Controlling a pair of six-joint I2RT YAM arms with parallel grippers.
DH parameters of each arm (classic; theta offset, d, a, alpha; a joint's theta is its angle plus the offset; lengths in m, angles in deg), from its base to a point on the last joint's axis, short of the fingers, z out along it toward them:
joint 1: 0 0.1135 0.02 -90
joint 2: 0 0 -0.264 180
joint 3: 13.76 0 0.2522 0
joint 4: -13.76 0 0.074 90
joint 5: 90 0 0 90
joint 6: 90 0.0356 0 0
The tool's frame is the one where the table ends.
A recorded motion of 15 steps. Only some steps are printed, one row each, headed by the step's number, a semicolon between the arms.
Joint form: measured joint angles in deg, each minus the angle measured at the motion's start. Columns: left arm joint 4, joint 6, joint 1, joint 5, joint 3, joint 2; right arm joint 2, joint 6, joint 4, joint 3, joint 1, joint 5.
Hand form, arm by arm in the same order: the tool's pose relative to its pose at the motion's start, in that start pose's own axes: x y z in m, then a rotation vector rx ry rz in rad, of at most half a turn. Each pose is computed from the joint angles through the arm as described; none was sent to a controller.
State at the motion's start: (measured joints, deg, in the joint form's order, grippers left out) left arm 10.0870 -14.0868 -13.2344 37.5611 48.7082 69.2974; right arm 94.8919 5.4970 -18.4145 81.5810 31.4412 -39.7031
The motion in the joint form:
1: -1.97 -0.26 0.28 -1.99 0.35 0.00; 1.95 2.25 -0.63 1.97 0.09 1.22
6: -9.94 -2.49 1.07 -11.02 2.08 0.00; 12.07 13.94 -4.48 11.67 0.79 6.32
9: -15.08 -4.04 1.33 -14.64 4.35 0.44; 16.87 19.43 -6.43 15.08 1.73 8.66
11: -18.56 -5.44 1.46 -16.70 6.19 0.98; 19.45 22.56 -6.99 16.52 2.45 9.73
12: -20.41 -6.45 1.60 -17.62 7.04 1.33; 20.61 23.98 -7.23 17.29 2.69 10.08
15: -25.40 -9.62 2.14 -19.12 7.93 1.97; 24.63 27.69 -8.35 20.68 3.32 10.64
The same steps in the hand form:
1: 0.0008 0.0025 -0.0009 -0.0437 0.0118 -0.0222; -0.0034 -0.0051 0.0065 0.0208 0.0064 0.0453
6: 0.0027 0.0110 -0.0050 -0.2329 0.0544 -0.1201; -0.0123 -0.0316 0.0437 0.1126 0.0502 0.2875
9: -0.0008 0.0133 -0.0065 -0.3124 0.0824 -0.1740; -0.0065 -0.0429 0.0666 0.1564 0.0903 0.4069
11: -0.0040 0.0146 -0.0069 -0.3596 0.1011 -0.2146; -0.0011 -0.0481 0.0807 0.1761 0.1122 0.4703
12: -0.0048 0.0158 -0.0072 -0.3841 0.1130 -0.2426; 0.0008 -0.0506 0.0865 0.1837 0.1197 0.4984
15: 0.0004 0.0200 -0.0092 -0.4431 0.1613 -0.3365; 0.0045 -0.0587 0.1046 0.1993 0.1421 0.5728

